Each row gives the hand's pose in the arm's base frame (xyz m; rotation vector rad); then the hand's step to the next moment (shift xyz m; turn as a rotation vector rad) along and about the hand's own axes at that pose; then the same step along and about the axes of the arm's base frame.
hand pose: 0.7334 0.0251 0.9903 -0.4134 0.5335 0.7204
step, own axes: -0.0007 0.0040 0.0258 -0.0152 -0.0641 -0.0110
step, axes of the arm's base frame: 0.0048 0.0160 0.0201 0.0325 -0.0572 0.0113
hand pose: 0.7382 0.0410 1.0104 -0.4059 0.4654 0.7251
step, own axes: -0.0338 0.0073 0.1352 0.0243 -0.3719 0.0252
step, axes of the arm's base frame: 0.0081 0.0550 0.1280 0.2858 -0.2273 0.0788
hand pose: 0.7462 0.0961 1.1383 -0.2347 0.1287 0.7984
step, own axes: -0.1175 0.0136 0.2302 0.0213 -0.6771 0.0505
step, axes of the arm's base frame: -0.0852 -0.0133 0.2440 0.5046 -0.4285 0.1525
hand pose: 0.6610 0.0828 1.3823 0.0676 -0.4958 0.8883
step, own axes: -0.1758 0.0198 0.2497 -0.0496 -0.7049 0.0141
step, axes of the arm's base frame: -0.2040 -0.1797 0.1405 0.5025 -0.4883 0.0930
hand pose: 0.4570 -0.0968 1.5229 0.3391 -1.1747 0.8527
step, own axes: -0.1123 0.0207 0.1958 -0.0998 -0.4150 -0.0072
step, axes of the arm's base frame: -0.1599 -0.1576 -0.0309 0.2971 -0.3061 -0.0151
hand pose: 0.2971 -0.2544 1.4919 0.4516 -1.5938 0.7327
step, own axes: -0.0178 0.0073 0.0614 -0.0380 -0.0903 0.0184
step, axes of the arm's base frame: -0.0468 -0.0388 -0.0211 0.0527 -0.0822 -0.0199
